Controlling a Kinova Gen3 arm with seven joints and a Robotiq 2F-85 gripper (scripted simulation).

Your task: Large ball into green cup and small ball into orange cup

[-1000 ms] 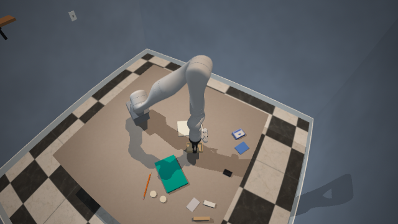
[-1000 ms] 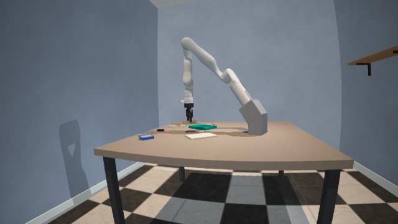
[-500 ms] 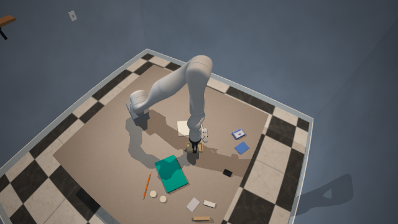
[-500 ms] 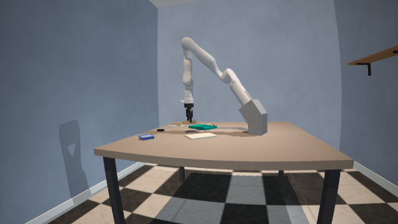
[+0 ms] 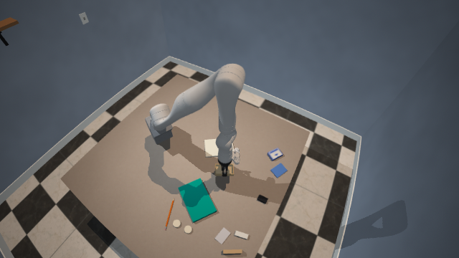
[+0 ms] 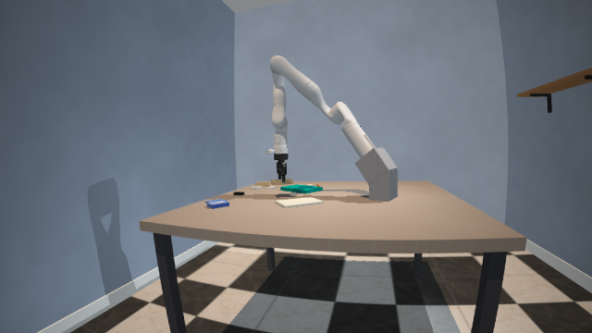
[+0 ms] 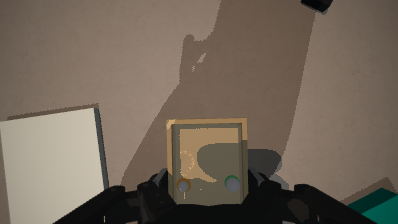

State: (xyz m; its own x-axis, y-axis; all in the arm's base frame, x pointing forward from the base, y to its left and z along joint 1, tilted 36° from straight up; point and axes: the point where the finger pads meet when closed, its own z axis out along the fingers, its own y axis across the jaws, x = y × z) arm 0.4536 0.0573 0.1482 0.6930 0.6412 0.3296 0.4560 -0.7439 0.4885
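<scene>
Right now the covered wooden puzzle is 20 mm below my hand. Also, from my hand: teal book (40 mm behind, 220 mm to the right, 80 mm below); cream pad (140 mm behind, 160 mm to the left, 90 mm below); black block (280 mm ahead, 10 mm to the right, 80 mm below).
</scene>
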